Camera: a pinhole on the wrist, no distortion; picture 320 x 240 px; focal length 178.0 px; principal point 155.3 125.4 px. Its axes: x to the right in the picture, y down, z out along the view. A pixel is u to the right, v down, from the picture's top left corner.
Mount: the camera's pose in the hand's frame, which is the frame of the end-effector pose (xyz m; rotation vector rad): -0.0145 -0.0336 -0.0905 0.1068 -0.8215 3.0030
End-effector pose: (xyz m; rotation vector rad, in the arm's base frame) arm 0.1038 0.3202 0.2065 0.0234 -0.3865 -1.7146
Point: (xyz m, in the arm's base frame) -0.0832 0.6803 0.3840
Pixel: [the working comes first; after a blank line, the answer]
In the camera's frame: 0.2881 -0.0617 0.3909

287 97
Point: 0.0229 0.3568 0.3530
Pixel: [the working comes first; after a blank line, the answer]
In the camera's frame: -0.0050 -0.1231 0.2260

151 28
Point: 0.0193 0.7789 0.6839
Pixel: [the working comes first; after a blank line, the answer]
In the camera's frame: 0.3635 -0.3452 0.5462

274 13
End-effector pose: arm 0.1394 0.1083 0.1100 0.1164 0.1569 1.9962
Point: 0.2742 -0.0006 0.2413
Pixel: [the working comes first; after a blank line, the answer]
In the camera's frame: 0.1558 -0.0949 0.2036

292 42
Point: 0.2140 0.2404 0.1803
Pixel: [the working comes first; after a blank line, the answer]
In the camera's frame: -0.0915 -0.0297 0.1986

73 99
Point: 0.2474 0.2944 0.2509
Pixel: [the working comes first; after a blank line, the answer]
In the camera's frame: -0.1220 -0.0358 0.2884

80 103
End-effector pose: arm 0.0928 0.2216 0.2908 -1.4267 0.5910 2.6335
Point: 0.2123 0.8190 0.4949
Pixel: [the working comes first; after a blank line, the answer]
In the camera's frame: 0.3014 0.2697 0.5066

261 220
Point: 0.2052 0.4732 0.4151
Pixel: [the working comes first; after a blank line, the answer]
In the camera's frame: 0.1864 0.0922 0.2216

305 199
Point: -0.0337 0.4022 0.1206
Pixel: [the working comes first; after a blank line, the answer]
In the camera's frame: -0.1942 0.0315 0.2384

10 149
